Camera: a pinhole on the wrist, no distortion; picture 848 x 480 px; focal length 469.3 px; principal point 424.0 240.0 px. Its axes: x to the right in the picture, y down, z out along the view. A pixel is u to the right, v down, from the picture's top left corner.
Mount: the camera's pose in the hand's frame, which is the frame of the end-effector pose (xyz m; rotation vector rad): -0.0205 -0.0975 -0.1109 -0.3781 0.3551 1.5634
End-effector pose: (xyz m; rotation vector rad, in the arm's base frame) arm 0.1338 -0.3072 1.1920 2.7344 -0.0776 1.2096
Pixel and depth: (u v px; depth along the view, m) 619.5 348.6 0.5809
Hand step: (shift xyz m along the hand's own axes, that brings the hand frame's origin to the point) -0.1710 0.3760 0.2981
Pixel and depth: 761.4 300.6 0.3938
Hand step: -0.0846 0.3309 0.1132
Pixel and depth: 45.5 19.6 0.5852
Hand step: 0.2520 -0.2490 0.6263
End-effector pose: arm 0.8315 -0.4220 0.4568 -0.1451 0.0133 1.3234
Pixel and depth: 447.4 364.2 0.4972
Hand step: -0.1622 0.1445 0.3210
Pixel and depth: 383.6 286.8 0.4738
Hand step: -0.0762 0.0776 0.3303
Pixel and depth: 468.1 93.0 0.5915
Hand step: 0.1521 0.2227 0.3941
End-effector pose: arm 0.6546 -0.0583 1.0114 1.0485 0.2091 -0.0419
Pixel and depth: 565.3 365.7 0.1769
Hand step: -0.0724 0.0283 0.0228
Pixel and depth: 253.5 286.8 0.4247
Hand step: -0.0681 -0.0457 0.3375
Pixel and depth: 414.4 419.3 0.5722
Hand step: -0.2500 0.1433 0.4036
